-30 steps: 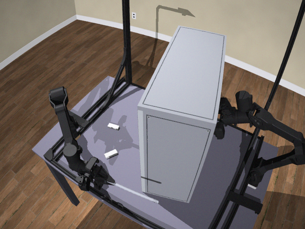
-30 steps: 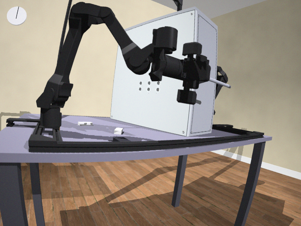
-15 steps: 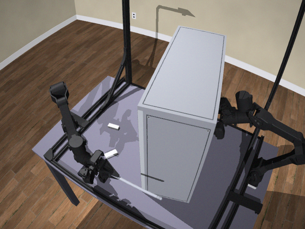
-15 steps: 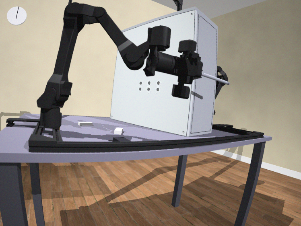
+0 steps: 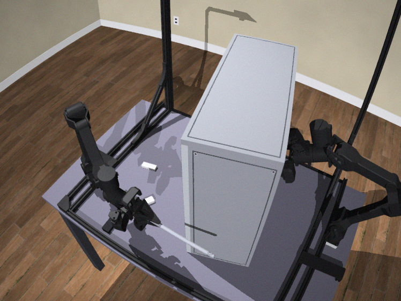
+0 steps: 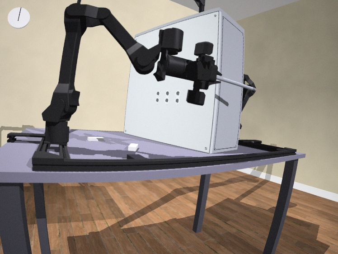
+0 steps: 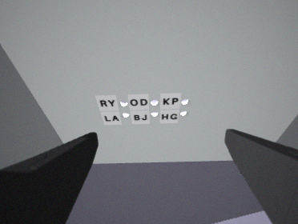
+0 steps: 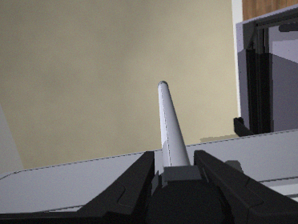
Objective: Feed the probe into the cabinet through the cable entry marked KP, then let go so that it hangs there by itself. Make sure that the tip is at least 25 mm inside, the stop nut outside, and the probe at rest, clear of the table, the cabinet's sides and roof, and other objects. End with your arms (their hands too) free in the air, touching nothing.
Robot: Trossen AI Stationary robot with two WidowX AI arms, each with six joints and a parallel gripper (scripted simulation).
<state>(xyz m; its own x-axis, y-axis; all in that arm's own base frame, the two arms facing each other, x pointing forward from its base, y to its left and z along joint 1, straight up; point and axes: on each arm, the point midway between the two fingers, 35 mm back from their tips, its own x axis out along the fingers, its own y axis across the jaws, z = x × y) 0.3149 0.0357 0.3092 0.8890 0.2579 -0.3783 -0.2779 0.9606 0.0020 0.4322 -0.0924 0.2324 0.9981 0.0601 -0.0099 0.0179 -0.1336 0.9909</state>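
Right now my right hand is 100 mm to the right of the probe and 30 mm short of it. Round my right hand: black block: 240 mm below, 220 mm to the right, 40 mm behind.
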